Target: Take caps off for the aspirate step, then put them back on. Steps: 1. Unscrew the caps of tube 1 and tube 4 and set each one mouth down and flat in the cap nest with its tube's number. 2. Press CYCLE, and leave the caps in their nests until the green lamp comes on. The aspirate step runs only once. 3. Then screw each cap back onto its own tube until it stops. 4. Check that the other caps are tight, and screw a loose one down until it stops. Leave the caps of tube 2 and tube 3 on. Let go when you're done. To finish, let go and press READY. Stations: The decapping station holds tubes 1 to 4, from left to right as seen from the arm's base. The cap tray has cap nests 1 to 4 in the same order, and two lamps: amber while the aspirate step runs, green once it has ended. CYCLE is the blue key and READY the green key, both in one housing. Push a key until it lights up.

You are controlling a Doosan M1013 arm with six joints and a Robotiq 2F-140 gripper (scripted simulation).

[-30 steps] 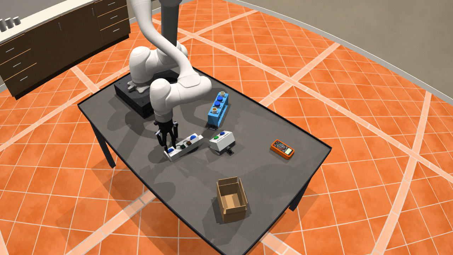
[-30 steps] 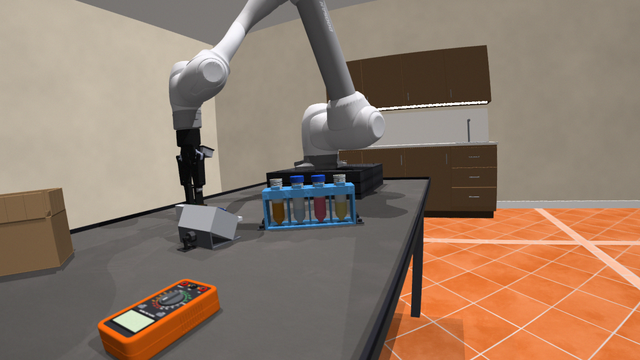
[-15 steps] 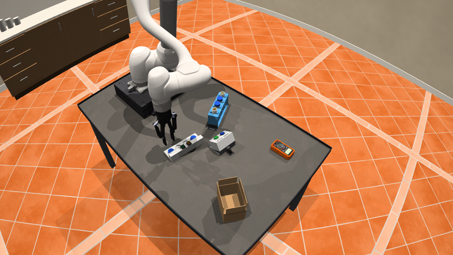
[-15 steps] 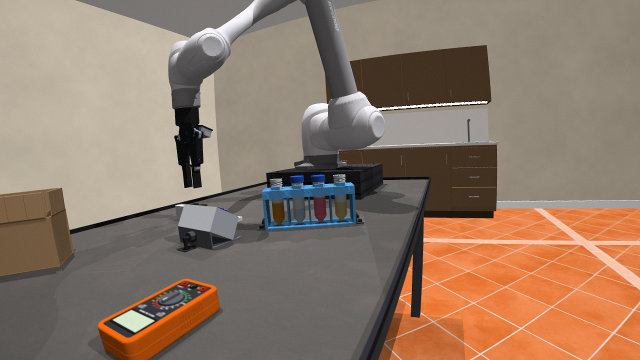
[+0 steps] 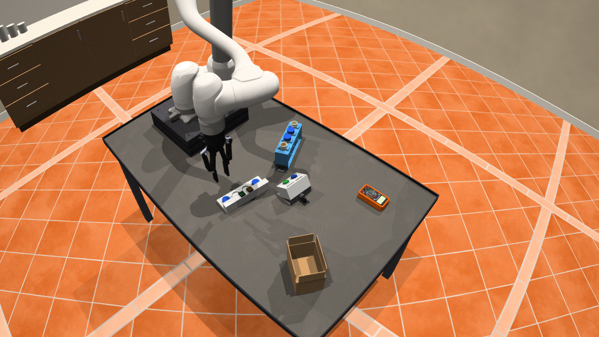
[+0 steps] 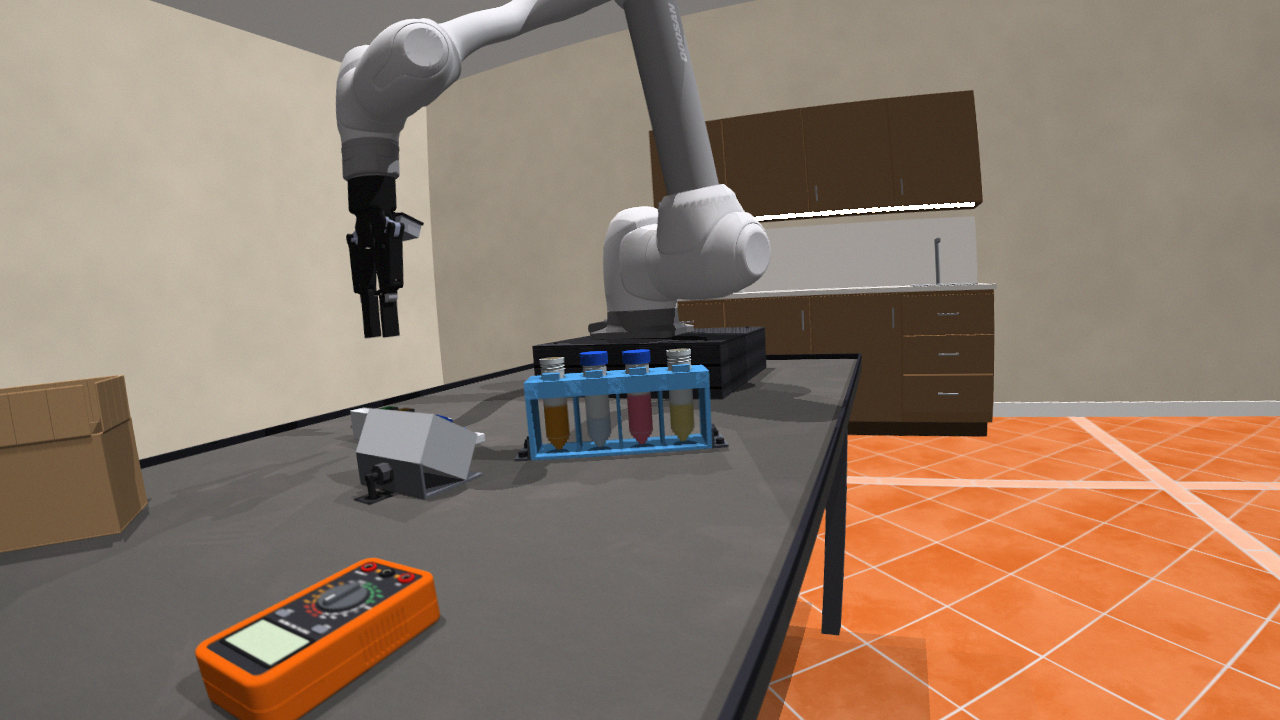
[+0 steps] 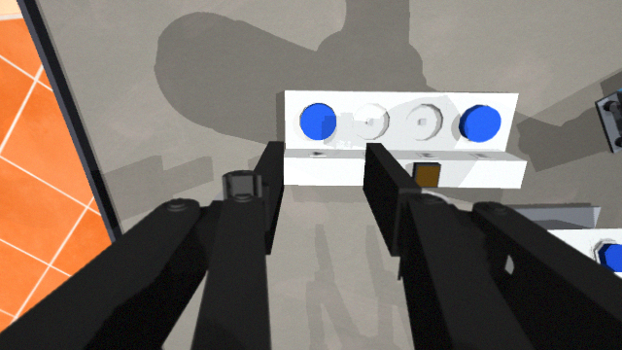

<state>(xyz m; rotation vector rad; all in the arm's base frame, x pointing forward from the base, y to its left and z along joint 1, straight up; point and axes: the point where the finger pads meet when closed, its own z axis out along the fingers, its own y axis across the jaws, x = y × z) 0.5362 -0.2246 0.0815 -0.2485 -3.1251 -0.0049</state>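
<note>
My hand is 150 mm short of the blue key, 250 mm to the right of it and 120 mm above it. From my hand the other things lie so: green key: 150 mm ahead, 210 mm to the left, 120 mm below; grey key housing: 170 mm ahead, 230 mm to the left, 130 mm below.
</note>
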